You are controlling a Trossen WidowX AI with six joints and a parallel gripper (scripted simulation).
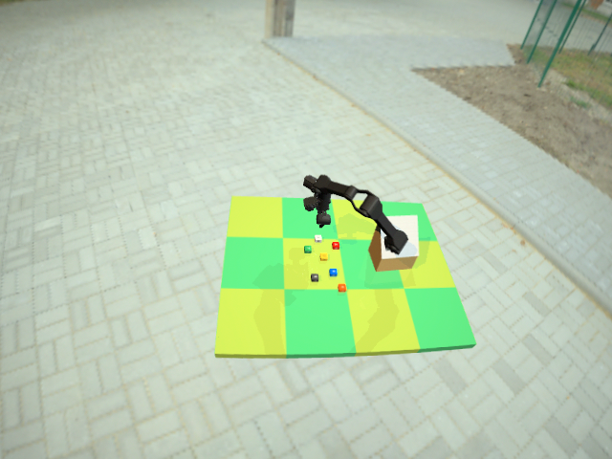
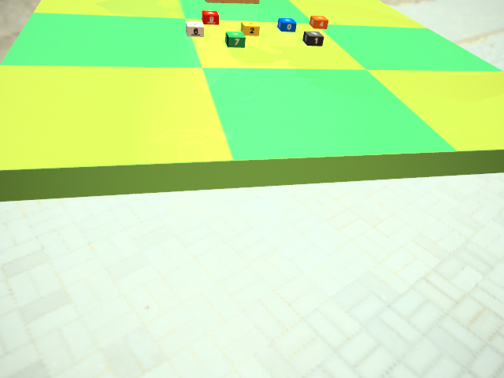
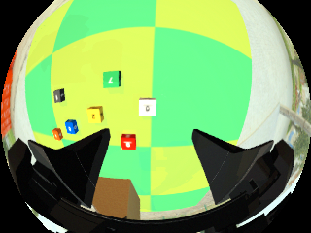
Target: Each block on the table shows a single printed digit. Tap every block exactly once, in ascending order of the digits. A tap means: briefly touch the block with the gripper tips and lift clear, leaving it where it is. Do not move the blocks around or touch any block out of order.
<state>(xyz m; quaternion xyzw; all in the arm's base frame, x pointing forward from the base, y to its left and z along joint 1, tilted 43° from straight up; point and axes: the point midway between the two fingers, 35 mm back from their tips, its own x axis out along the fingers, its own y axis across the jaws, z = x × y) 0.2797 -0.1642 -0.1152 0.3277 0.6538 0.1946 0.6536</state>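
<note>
My gripper tip is now 2 cm past the blue block, 22 cm to the right of it and 12 cm above it. Also, from my gripper tip: red block 8 cm behind, 6 cm to the left, 12 cm below; then green block 6 cm ahead, 6 cm to the left, 12 cm below; then white block 1 cm behind, 1 cm to the left, 12 cm below.
</note>
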